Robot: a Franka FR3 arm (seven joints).
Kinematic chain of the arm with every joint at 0, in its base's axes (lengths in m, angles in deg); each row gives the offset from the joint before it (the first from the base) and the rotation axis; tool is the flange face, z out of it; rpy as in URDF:
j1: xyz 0 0 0.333 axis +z
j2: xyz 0 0 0 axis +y
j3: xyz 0 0 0.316 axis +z
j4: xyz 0.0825 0 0 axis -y
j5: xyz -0.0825 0 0.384 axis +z
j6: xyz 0 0 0 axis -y
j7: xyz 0.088 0 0 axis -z
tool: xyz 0 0 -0.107 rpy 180 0 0
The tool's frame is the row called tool.
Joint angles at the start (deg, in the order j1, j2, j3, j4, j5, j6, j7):
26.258 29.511 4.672 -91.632 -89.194 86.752 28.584
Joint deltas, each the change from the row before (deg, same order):
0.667 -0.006 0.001 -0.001 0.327 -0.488 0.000
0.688 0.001 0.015 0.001 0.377 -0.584 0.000
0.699 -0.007 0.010 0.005 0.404 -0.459 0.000
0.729 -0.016 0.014 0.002 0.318 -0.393 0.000
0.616 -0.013 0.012 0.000 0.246 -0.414 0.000
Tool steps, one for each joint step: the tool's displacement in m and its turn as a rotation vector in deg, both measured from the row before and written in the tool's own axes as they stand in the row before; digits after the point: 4 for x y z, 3 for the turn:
-0.0003 -0.0002 -0.0071 0.023 0.082 -0.030
-0.0005 -0.0003 -0.0073 0.026 0.008 -0.043
-0.0004 -0.0003 -0.0076 0.106 0.111 -0.038
-0.0003 -0.0002 -0.0081 0.062 0.244 -0.029
-0.0004 -0.0001 -0.0067 -0.007 0.145 -0.027

